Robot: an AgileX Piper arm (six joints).
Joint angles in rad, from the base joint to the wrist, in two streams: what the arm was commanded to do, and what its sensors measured. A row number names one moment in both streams.
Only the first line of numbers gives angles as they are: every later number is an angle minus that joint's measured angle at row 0.
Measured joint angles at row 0: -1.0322 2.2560 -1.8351 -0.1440 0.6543 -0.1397
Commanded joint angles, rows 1 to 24: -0.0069 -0.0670 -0.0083 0.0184 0.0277 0.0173; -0.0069 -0.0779 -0.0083 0.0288 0.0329 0.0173; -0.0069 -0.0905 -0.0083 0.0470 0.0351 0.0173; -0.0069 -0.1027 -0.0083 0.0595 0.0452 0.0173; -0.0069 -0.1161 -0.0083 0.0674 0.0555 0.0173; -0.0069 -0.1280 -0.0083 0.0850 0.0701 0.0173; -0.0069 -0.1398 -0.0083 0.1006 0.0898 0.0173; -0.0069 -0.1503 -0.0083 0.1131 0.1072 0.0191; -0.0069 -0.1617 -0.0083 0.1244 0.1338 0.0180; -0.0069 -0.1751 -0.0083 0.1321 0.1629 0.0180; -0.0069 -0.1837 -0.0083 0.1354 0.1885 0.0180; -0.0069 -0.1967 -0.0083 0.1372 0.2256 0.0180; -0.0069 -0.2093 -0.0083 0.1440 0.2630 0.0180; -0.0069 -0.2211 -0.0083 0.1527 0.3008 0.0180; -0.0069 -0.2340 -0.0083 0.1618 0.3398 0.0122; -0.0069 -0.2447 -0.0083 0.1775 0.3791 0.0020; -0.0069 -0.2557 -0.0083 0.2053 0.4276 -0.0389; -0.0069 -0.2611 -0.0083 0.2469 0.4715 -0.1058; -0.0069 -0.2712 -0.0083 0.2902 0.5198 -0.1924; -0.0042 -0.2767 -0.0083 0.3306 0.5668 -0.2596; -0.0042 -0.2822 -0.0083 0.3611 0.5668 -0.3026; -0.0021 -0.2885 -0.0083 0.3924 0.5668 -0.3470; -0.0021 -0.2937 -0.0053 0.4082 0.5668 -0.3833; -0.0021 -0.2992 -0.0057 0.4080 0.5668 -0.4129
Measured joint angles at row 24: -0.0038 -0.2682 -0.0040 0.3310 0.5398 -0.2443
